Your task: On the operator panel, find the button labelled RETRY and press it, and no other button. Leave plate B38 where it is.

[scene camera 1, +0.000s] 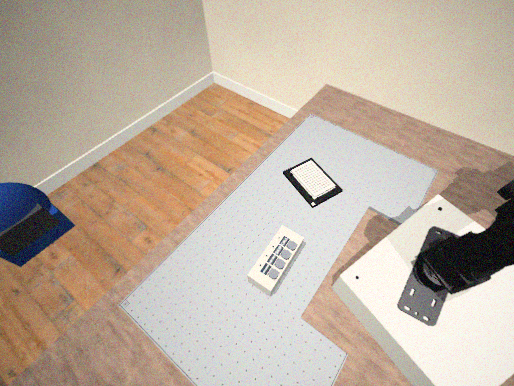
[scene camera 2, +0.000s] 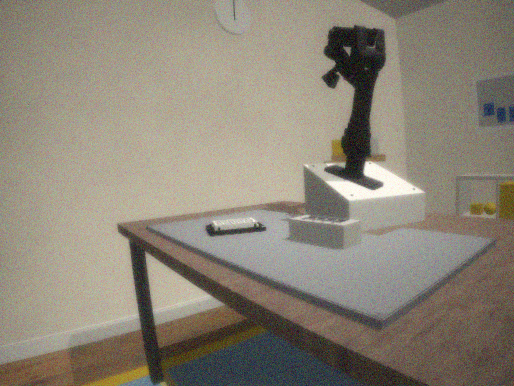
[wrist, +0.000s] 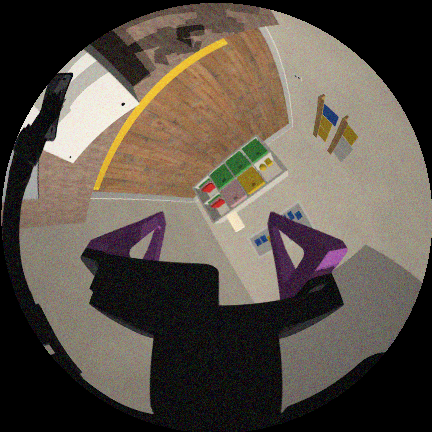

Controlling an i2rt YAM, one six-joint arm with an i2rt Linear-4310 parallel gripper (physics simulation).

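The operator panel is a low cream box on the grey perforated mat. In scene camera 1 several round grey buttons run along its top in a row, each beside a dark label; the lettering is too small to read, so I cannot tell which is RETRY. A white well plate in a black holder lies on the mat, apart from the panel; its label B38 cannot be read. My gripper is open and empty, its purple fingers wide apart. It is raised high, away from panel and plate, which do not show in the wrist view.
The arm stands on a white sloped base beside the mat on the wooden table. A blue object is at the left in scene camera 1. A shelf unit with coloured bins and wall boards show in the wrist view.
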